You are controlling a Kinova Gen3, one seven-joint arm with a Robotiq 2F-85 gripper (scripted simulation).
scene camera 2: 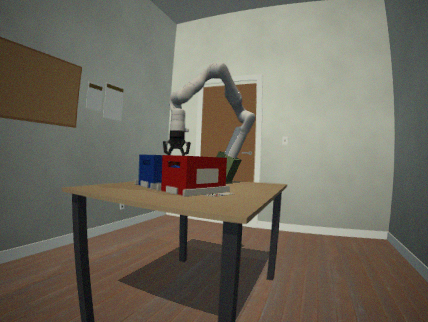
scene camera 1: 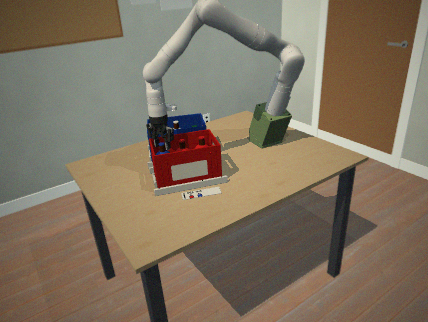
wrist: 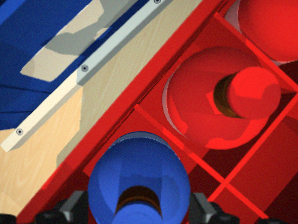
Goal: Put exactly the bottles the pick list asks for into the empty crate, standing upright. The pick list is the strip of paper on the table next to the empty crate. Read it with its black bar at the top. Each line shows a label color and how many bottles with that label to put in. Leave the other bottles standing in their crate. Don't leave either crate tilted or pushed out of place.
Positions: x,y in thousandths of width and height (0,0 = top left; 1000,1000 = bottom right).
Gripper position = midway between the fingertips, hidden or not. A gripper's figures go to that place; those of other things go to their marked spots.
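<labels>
My own gripper (wrist: 465,931) is 0.17 m from the lens, and a red crate (wrist: 874,806) is 0.33 m from the lens.
</labels>
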